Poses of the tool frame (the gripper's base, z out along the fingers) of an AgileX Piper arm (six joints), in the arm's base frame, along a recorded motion.
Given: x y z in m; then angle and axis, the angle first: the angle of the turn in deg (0 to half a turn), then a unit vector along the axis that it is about.
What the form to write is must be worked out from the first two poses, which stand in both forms.
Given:
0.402, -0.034, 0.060, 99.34, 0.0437, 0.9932, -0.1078
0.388, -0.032, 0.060, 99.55, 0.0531, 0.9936, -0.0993
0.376, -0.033, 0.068, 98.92, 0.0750, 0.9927, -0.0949
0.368, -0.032, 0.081, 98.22, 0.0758, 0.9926, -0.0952
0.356, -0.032, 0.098, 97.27, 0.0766, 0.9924, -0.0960
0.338, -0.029, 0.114, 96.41, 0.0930, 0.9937, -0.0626
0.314, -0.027, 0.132, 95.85, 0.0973, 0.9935, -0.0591
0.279, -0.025, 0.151, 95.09, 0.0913, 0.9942, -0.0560
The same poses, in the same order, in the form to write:
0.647, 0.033, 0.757, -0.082, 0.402, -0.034, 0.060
0.646, 0.041, 0.759, -0.076, 0.388, -0.032, 0.060
0.650, 0.057, 0.754, -0.072, 0.376, -0.033, 0.068
0.655, 0.057, 0.750, -0.072, 0.368, -0.032, 0.081
0.661, 0.057, 0.745, -0.072, 0.356, -0.032, 0.098
0.666, 0.069, 0.741, -0.047, 0.338, -0.029, 0.114
0.670, 0.072, 0.737, -0.044, 0.314, -0.027, 0.132
0.675, 0.067, 0.734, -0.041, 0.279, -0.025, 0.151

